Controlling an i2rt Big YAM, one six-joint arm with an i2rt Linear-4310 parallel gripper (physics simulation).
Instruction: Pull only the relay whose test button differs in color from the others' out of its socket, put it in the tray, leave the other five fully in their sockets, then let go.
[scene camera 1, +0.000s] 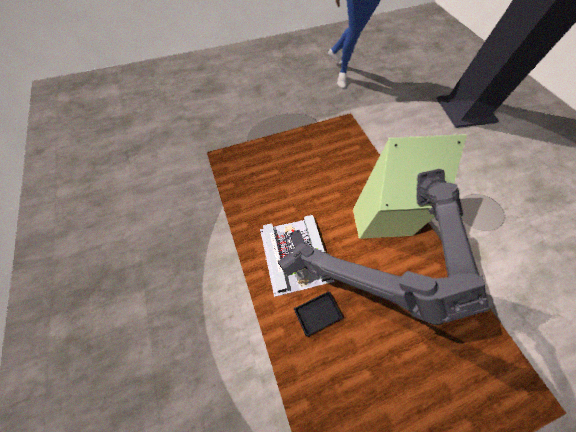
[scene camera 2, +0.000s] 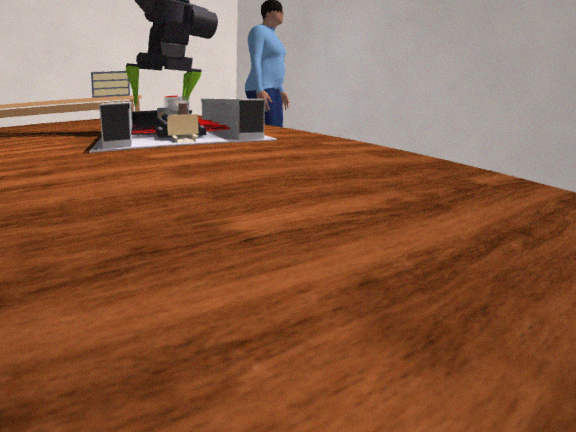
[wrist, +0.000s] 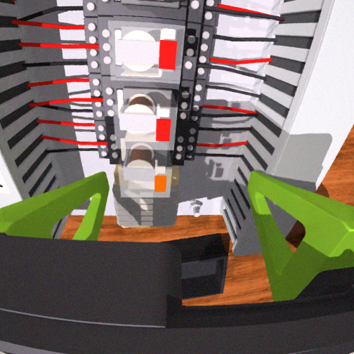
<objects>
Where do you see my gripper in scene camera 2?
At 160, 106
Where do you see a white socket panel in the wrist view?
204, 178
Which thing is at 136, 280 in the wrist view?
My gripper.
</objects>
